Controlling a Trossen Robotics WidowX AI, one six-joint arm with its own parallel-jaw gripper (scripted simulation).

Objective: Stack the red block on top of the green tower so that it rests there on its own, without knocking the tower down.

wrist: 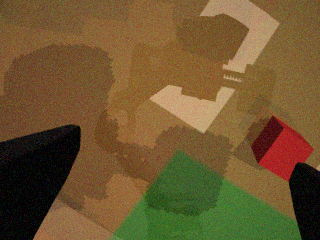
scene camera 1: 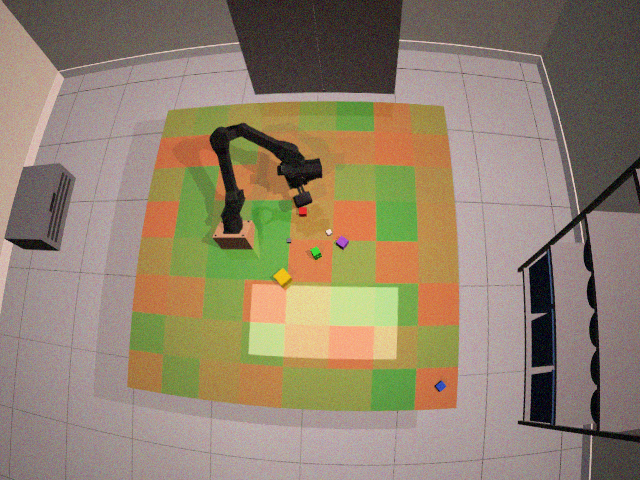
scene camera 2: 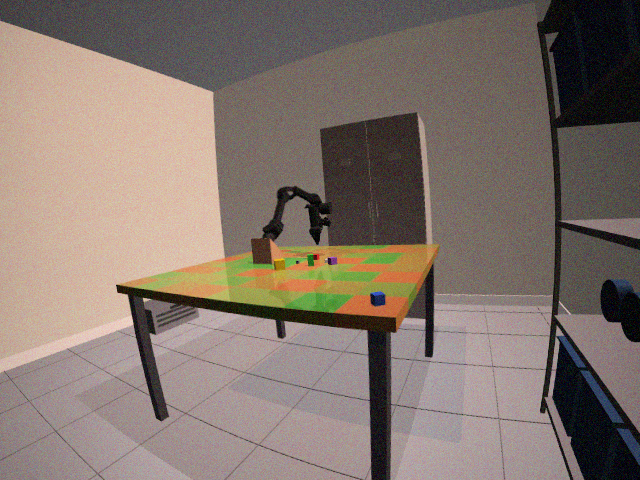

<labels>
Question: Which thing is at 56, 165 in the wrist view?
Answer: My gripper.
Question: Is my gripper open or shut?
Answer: Open.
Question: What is my gripper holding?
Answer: Nothing.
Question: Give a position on a red block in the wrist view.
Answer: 279, 148
</labels>
